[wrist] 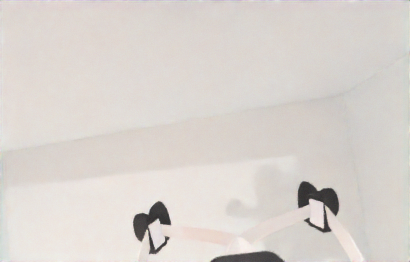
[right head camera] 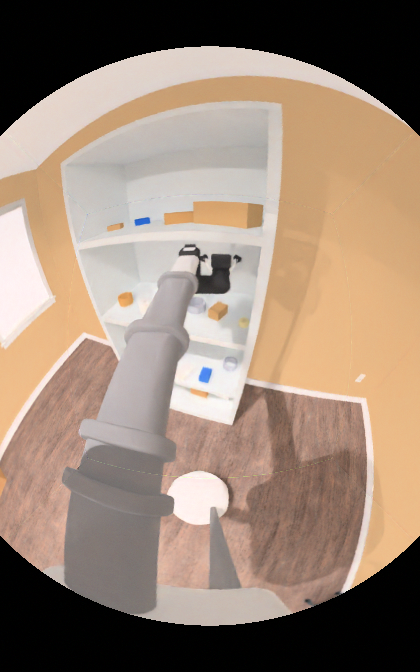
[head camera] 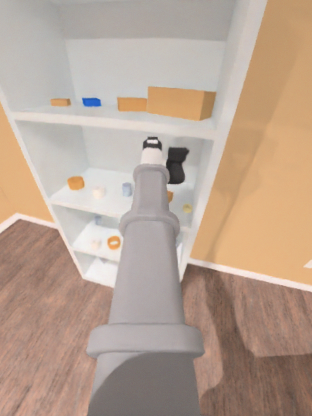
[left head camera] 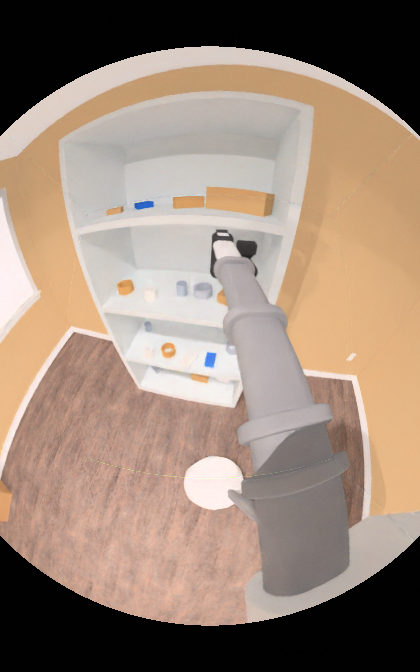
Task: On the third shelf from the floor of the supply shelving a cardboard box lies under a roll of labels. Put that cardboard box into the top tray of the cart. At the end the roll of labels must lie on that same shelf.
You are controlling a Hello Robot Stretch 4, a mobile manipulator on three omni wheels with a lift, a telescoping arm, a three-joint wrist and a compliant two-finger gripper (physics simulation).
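Places are measured from the robot's base along level axes (x ahead, y left, z up), in centimetres.
Where they show: gripper, fingertip midpoint: (wrist: 232, 207).
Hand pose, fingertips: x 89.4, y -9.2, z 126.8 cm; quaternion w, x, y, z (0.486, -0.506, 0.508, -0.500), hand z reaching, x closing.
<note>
After its pixels a point has its place.
A small orange-brown cardboard box (head camera: 170, 196) {x 85.9, y -11.9, z 100.6 cm} (left head camera: 222, 298) (right head camera: 218, 311) sits right of centre on the third shelf, partly hidden by the arm in the head and left head views. Its top looks bare in the right head view. A small yellow round thing (head camera: 187, 208) {x 77.5, y -20.9, z 98.8 cm} (right head camera: 243, 322) lies to its right; I cannot tell whether it is the roll of labels. My gripper (right head camera: 220, 258) (wrist: 232, 207) {x 89.4, y -9.3, z 126.8 cm} is open and empty, high above the third shelf and below the fourth. In the wrist view the fingers stand before the pale back panel. The cart does not show.
The shelving's right side panel (head camera: 205, 185) {x 64.6, y -22.0, z 121.3 cm} (right head camera: 265, 280) stands close right of the gripper. A bowl (left head camera: 203, 290) (right head camera: 197, 305) is left of the box. Further left are a blue-grey cup (head camera: 127, 189) {x 90.0, y 13.7, z 101.6 cm} and an orange ring (head camera: 76, 183) {x 96.1, y 46.7, z 100.8 cm}. A large box (head camera: 180, 102) {x 84.0, y -10.6, z 147.6 cm} stands on the shelf above.
</note>
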